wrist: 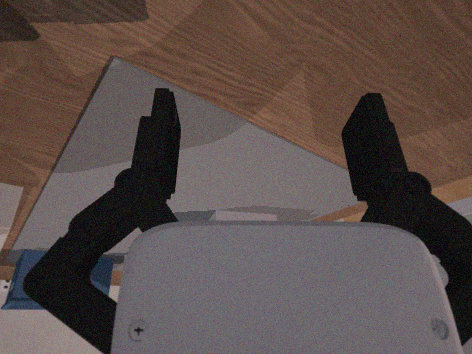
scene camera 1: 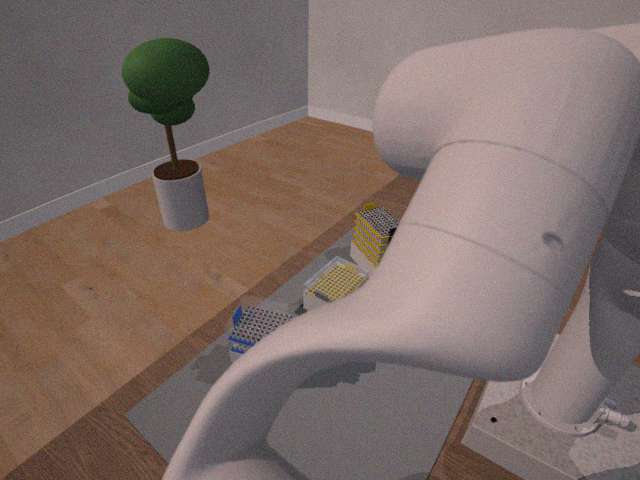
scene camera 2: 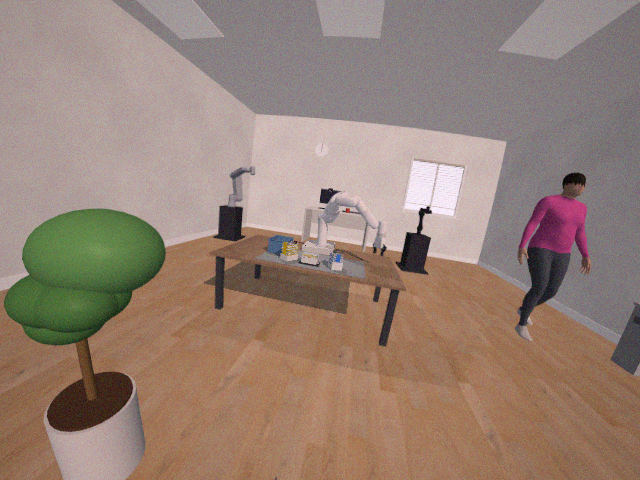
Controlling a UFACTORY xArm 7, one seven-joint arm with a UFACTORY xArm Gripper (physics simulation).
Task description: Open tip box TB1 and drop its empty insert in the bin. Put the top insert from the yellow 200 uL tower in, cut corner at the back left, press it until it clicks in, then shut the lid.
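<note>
The tip box (scene camera 1: 336, 283) (scene camera 2: 310, 257) has white walls, a yellow grid of holes and clear plastic around its top; I cannot tell the lid's state or read a label. The yellow tower (scene camera 1: 368, 238) (scene camera 2: 289, 251) stands behind it in scene camera 1, partly hidden by the arm, with several yellow-edged inserts stacked on a white base. The blue bin (scene camera 2: 278, 243) (wrist: 104, 275) stands beyond the tower in scene camera 2 and shows at lower left in the wrist view. My gripper (scene camera 2: 379, 250) (wrist: 264, 110) is wide open and empty, above the table's right end in scene camera 2, away from the box and tower.
A blue-edged rack (scene camera 1: 258, 324) (scene camera 2: 336, 260) stands on the grey mat (scene camera 1: 387, 423) (wrist: 110, 125), on the other side of the tip box from the tower. My arm (scene camera 1: 465, 258) hides part of the mat. The pale robot base block (scene camera 1: 516, 454) stands beside the mat. A person (scene camera 2: 557, 227) stands away from the table.
</note>
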